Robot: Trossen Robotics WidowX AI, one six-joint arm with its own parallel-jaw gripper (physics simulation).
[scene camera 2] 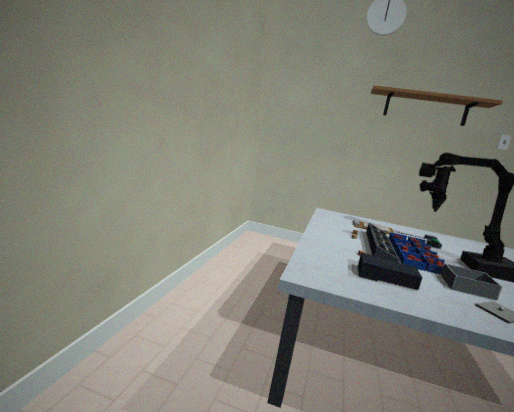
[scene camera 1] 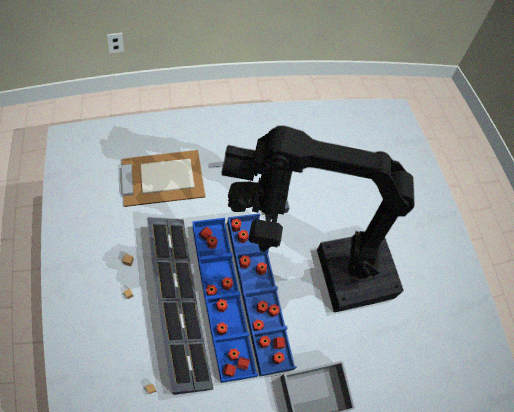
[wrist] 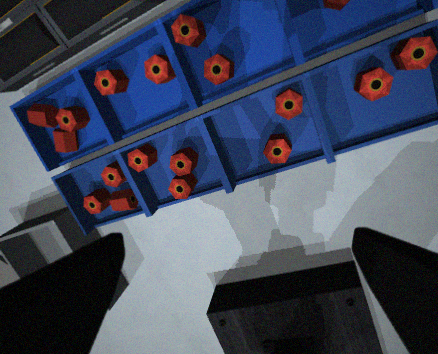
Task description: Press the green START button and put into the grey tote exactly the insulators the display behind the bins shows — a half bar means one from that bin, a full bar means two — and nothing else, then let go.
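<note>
My gripper (scene camera 1: 265,244) (scene camera 2: 436,208) (wrist: 239,241) is open and empty, high above the bins' near row. The blue bins (scene camera 1: 215,267) (wrist: 260,30) stand in two rows of four compartments. Red insulators (scene camera 1: 222,304) (wrist: 288,104) lie in every compartment, two or three in each, some upright and some on their side. The display (scene camera 1: 173,320) (scene camera 2: 382,242) (wrist: 25,45) stands behind them with dark panels; I cannot read clear bars on it. The grey tote (scene camera 1: 345,380) (scene camera 2: 470,284) shows no insulator in its visible part. The green START button (scene camera 2: 434,241) is small, and the arm hides it in scene camera 1.
A clipboard (scene camera 1: 167,175) lies beyond the far end of the bins. Small wooden blocks (scene camera 1: 128,259) (scene camera 1: 128,293) (scene camera 1: 150,388) lie behind the display. A long black box (scene camera 2: 390,272) and a flat grey plate (scene camera 2: 495,310) lie near the table edge. My base (scene camera 1: 360,280) (wrist: 290,305) stands beside the bins.
</note>
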